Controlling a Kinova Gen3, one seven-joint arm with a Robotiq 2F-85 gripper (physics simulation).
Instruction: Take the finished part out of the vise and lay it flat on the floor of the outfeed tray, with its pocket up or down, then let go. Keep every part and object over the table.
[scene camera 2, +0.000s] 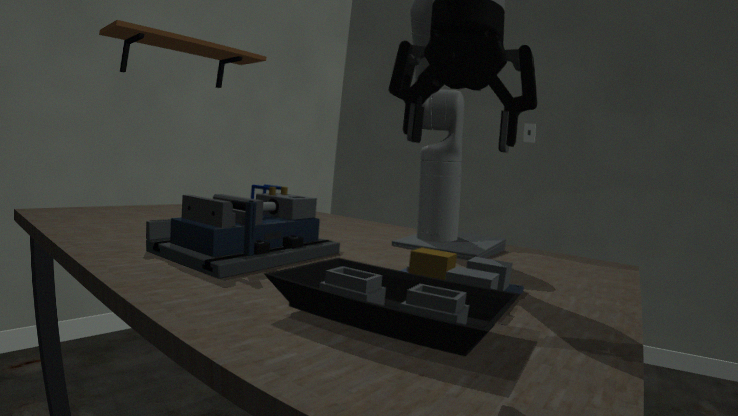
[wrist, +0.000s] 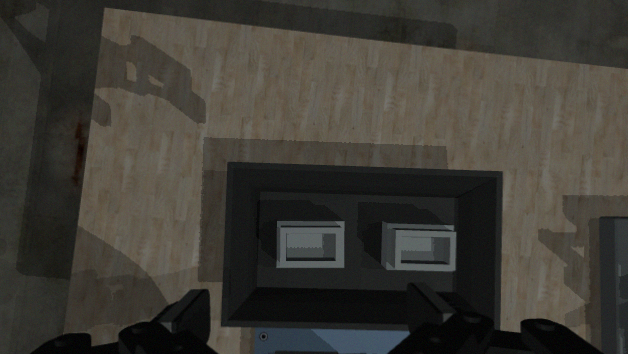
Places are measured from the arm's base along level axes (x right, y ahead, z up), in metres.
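Pixels of known places: gripper, fingertip midpoint: (scene camera 2: 457, 146) (wrist: 308, 308); arm's base at its link origin: (scene camera 2: 437, 237).
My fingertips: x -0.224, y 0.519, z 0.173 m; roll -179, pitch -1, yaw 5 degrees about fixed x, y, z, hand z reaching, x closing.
Ahead of a thing's pixels: the offset from my fingertips to its top centre.
Two grey parts lie flat in the black outfeed tray (scene camera 2: 382, 320) (wrist: 365, 168), side by side, pockets up, each with a stepped lower edge. One part {dx +0.004, dy +0.001, dz -0.144 m} (scene camera 2: 434, 303) (wrist: 305, 241) is at the right in the scene view and at the left in the wrist view. The other part {dx +0.102, dy +0.004, dz -0.144 m} (scene camera 2: 351, 283) (wrist: 417, 244) is nearer the vise {dx +0.392, dy -0.106, dz -0.091 m} (scene camera 2: 201, 237) (wrist: 611, 280). No part shows between the vise jaws from this side. My gripper (scene camera 2: 459, 142) (wrist: 308, 308) is wide open and empty, high above the tray, pointing down.
Behind the tray in the scene view, a yellow block {dx +0.100, dy -0.212, dz -0.147 m} (scene camera 2: 428, 263) and grey blocks {dx +0.007, dy -0.124, dz -0.146 m} (scene camera 2: 475, 278) stand by a blue plate (scene camera 2: 515, 289) (wrist: 295, 341). The arm's base (scene camera 2: 439, 206) is farther back. A wall shelf (scene camera 2: 180, 43) is at upper left.
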